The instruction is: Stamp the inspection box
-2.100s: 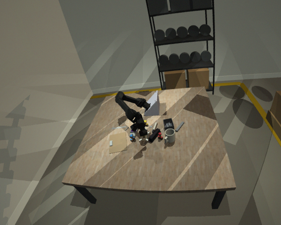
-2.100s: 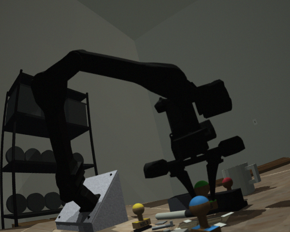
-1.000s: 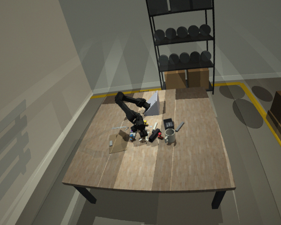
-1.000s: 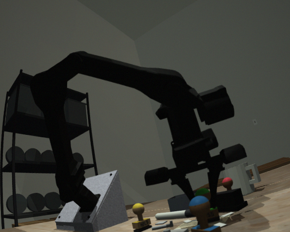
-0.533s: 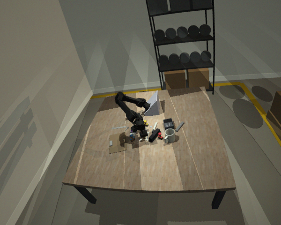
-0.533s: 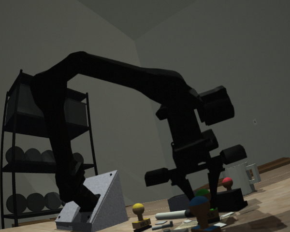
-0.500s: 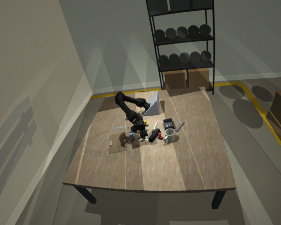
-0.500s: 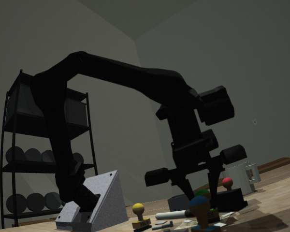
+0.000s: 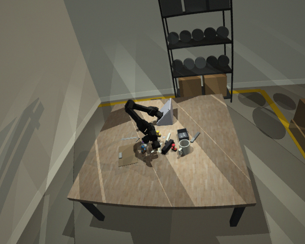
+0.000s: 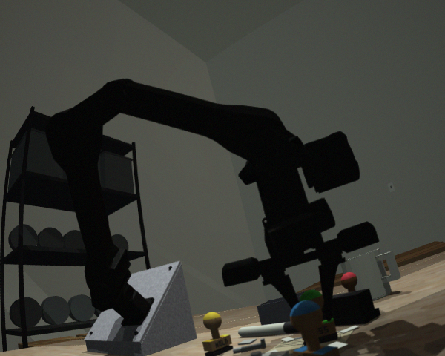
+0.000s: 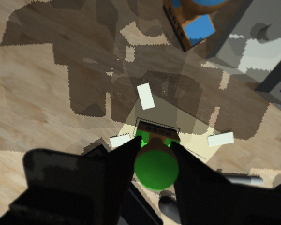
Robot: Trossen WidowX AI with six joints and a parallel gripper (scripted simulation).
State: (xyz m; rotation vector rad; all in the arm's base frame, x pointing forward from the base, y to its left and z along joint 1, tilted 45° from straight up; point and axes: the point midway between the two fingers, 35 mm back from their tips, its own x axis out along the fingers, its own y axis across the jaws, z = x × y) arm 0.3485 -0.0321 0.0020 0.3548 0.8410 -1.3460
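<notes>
Right now my gripper tip is right at the green-knobbed stamp. The rest, counted from my gripper tip: blue-knobbed stamp 100 mm to the right, 30 mm ahead; then black block 100 mm to the left, 10 mm below; then cream card 30 mm below, 20 mm behind.
</notes>
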